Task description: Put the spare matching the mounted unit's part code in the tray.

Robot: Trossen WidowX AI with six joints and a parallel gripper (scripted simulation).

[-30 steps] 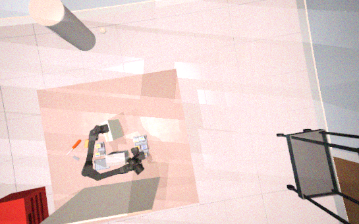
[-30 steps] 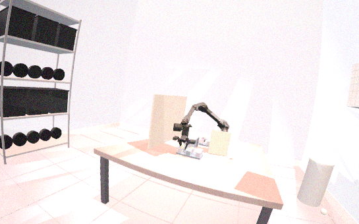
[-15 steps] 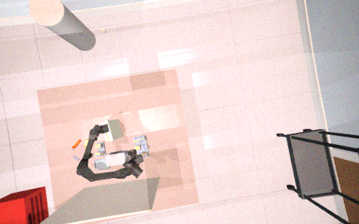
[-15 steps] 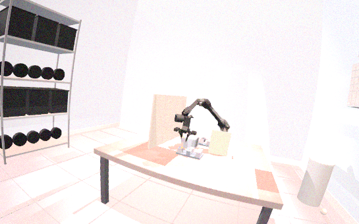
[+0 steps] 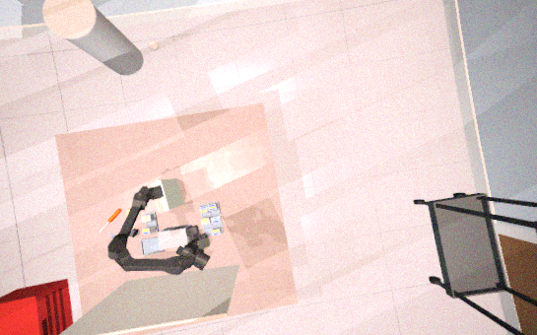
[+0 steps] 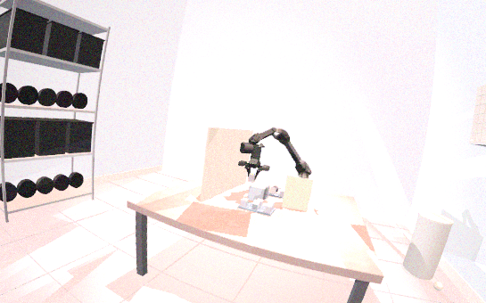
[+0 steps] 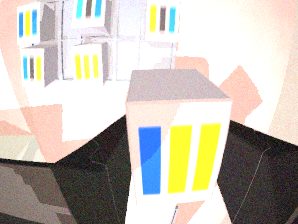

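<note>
The mounted unit is 17 cm to the right of my gripper tip, 12 cm below it and 3 cm behind it. Round my gripper tip: beige board (22 cm to the right, 22 cm ahead, 6 cm above).
</note>
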